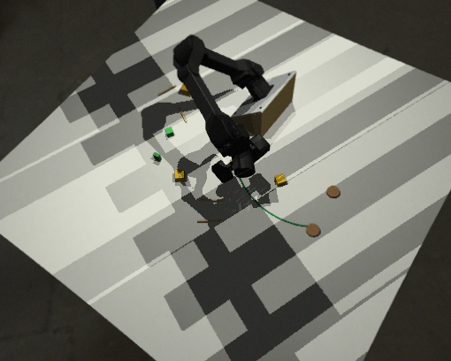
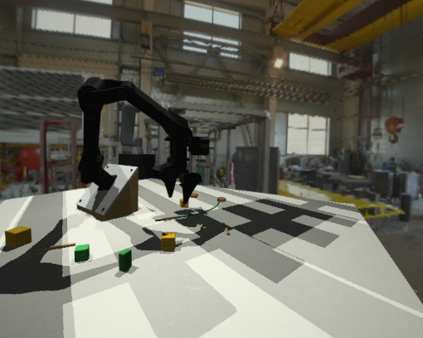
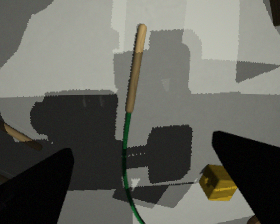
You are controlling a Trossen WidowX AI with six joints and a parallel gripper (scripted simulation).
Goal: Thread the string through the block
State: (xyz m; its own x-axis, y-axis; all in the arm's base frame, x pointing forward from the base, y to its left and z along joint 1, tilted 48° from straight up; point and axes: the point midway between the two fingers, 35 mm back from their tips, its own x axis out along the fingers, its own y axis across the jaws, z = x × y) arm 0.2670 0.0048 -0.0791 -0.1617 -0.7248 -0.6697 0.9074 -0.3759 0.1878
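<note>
The thin wooden stick is 10 mm behind my gripper tip, 20 mm to the right of it and 60 mm below it. From my gripper tip the other things lie so: yellow-brown block 220 mm behind, 350 mm to the right, 40 mm below; green cube 30 mm behind, 310 mm to the right, 50 mm below; round wooden button 60 mm ahead, 280 mm to the left, 50 mm below.
</note>
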